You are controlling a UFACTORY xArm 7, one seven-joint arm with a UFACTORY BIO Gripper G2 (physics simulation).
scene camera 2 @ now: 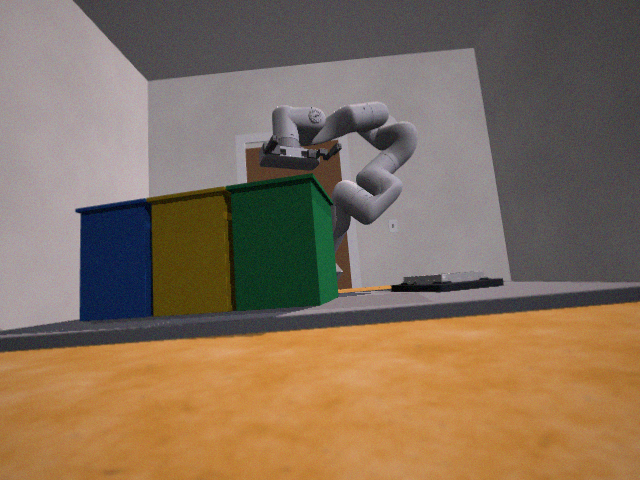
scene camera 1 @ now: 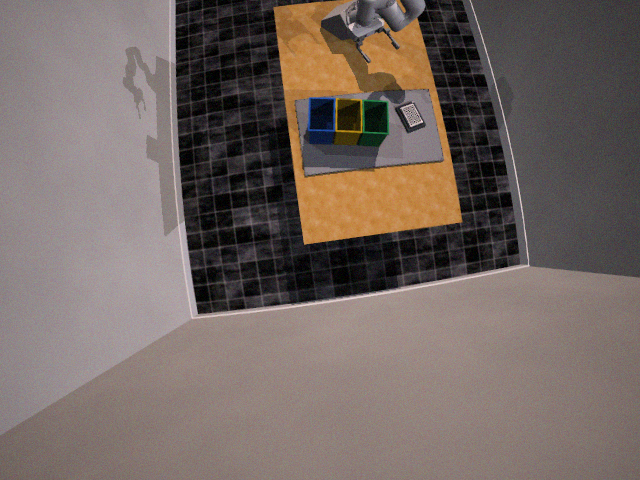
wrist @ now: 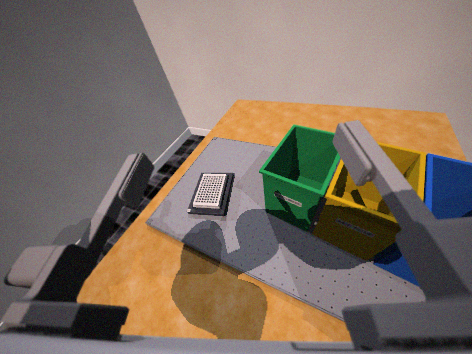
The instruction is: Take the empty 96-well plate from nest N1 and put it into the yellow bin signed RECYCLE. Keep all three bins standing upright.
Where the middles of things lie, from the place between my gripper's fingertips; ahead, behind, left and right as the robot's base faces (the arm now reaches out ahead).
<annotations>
Right now the white 96-well plate (wrist: 210, 192) is 34 cm below my hand, 22 cm to the left of it and 14 cm ahead of it. Round my hand: blue bin (scene camera 2: 116, 274): 30 cm to the right, 27 cm below, 16 cm ahead; green bin (scene camera 2: 284, 256): 27 cm below, 21 cm ahead, 4 cm to the right; yellow bin (scene camera 2: 192, 236): 27 cm below, 19 cm ahead, 17 cm to the right.
</annotations>
